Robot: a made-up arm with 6 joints. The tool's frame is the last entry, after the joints. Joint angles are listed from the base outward.
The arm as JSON. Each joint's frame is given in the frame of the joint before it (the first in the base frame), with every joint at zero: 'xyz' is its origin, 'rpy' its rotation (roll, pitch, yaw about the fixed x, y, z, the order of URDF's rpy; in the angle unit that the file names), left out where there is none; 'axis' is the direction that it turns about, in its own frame. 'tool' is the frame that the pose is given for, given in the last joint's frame.
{
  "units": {
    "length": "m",
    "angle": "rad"
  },
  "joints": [
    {
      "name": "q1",
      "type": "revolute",
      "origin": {
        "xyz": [
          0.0,
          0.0,
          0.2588
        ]
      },
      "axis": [
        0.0,
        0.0,
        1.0
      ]
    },
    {
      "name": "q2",
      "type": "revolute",
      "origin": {
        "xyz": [
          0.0,
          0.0,
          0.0
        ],
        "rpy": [
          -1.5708,
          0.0,
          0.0
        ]
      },
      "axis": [
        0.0,
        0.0,
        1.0
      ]
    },
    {
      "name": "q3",
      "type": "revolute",
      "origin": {
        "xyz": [
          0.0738,
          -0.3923,
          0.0
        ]
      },
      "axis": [
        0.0,
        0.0,
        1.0
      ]
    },
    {
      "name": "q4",
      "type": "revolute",
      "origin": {
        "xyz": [
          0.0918,
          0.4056,
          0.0
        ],
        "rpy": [
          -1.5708,
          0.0,
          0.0
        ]
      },
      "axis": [
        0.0,
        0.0,
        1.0
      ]
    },
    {
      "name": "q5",
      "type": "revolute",
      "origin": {
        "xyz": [
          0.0,
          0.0,
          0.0
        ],
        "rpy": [
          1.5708,
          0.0,
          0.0
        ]
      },
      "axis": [
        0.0,
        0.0,
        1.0
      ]
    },
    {
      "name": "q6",
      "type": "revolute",
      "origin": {
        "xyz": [
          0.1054,
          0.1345,
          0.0
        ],
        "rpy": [
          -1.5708,
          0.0,
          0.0
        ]
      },
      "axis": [
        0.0,
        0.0,
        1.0
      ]
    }
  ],
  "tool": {
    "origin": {
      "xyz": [
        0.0,
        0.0,
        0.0
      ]
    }
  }
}
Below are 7 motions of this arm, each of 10 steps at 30 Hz.
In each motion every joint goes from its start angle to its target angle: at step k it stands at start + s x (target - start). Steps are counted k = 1, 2, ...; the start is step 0. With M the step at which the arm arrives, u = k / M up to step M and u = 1 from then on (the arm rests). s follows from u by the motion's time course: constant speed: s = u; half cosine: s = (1 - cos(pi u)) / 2; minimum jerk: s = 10 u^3 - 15 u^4 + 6 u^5.
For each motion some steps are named. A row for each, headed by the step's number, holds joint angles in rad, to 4 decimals.
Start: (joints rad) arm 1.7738 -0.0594 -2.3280 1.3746 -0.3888 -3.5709
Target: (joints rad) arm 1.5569 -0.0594 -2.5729 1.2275 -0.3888 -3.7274
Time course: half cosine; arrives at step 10
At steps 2, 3, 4, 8, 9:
2: 1.7531 -0.0594 -2.3514 1.3606 -0.3888 -3.5858
3: 1.7291 -0.0594 -2.3785 1.3443 -0.3888 -3.6032
4: 1.6989 -0.0594 -2.4126 1.3238 -0.3888 -3.6250
8: 1.5776 -0.0594 -2.5495 1.2415 -0.3888 -3.7125
9: 1.5622 -0.0594 -2.5669 1.2311 -0.3888 -3.7236

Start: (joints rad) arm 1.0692 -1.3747 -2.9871 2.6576 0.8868 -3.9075
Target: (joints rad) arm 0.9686 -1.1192 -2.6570 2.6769 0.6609 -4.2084
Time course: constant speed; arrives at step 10
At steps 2, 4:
2: 1.0491 -1.3236 -2.9211 2.6615 0.8416 -3.9677
4: 1.0290 -1.2725 -2.8551 2.6653 0.7964 -4.0279

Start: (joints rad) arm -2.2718 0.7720 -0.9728 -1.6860 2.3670 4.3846
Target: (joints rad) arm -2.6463 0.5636 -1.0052 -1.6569 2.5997 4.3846
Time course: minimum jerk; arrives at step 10
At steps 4, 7, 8, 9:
4: -2.3907 0.7058 -0.9831 -1.6768 2.4409 4.3846
7: -2.5852 0.5976 -0.9999 -1.6616 2.5618 4.3846
8: -2.6246 0.5757 -1.0033 -1.6586 2.5862 4.3846
9: -2.6431 0.5654 -1.0049 -1.6571 2.5977 4.3846

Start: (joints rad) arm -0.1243 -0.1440 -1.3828 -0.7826 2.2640 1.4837
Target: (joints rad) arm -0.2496 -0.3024 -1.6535 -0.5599 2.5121 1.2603
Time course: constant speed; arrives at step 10
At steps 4, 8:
4: -0.1744 -0.2074 -1.4911 -0.6935 2.3632 1.3943
8: -0.2245 -0.2707 -1.5994 -0.6044 2.4625 1.3050

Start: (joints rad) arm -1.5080 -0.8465 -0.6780 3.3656 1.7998 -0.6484
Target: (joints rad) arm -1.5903 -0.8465 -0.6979 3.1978 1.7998 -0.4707
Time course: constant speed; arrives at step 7
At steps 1, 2, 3, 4, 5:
1: -1.5198 -0.8465 -0.6808 3.3416 1.7998 -0.6230
2: -1.5315 -0.8465 -0.6837 3.3177 1.7998 -0.5976
3: -1.5433 -0.8465 -0.6865 3.2937 1.7998 -0.5722
4: -1.5550 -0.8465 -0.6894 3.2697 1.7998 -0.5469
5: -1.5668 -0.8465 -0.6922 3.2457 1.7998 -0.5215

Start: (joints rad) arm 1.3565 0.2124 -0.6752 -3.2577 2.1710 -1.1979
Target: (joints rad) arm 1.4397 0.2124 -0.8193 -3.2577 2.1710 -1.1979
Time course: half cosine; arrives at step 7
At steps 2, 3, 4, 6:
2: 1.3722 0.2124 -0.7023 -3.2577 2.1710 -1.1979
3: 1.3888 0.2124 -0.7312 -3.2577 2.1710 -1.1979
4: 1.4074 0.2124 -0.7633 -3.2577 2.1710 -1.1979
6: 1.4356 0.2124 -0.8122 -3.2577 2.1710 -1.1979

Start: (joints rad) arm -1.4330 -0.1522 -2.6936 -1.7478 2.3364 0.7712
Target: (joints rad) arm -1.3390 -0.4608 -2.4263 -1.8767 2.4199 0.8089
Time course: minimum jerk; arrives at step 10
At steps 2, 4, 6, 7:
2: -1.4276 -0.1701 -2.6781 -1.7553 2.3412 0.7734
4: -1.4032 -0.2502 -2.6087 -1.7887 2.3629 0.7832
6: -1.3688 -0.3628 -2.5112 -1.8358 2.3934 0.7969
7: -1.3543 -0.4105 -2.4699 -1.8557 2.4063 0.8028

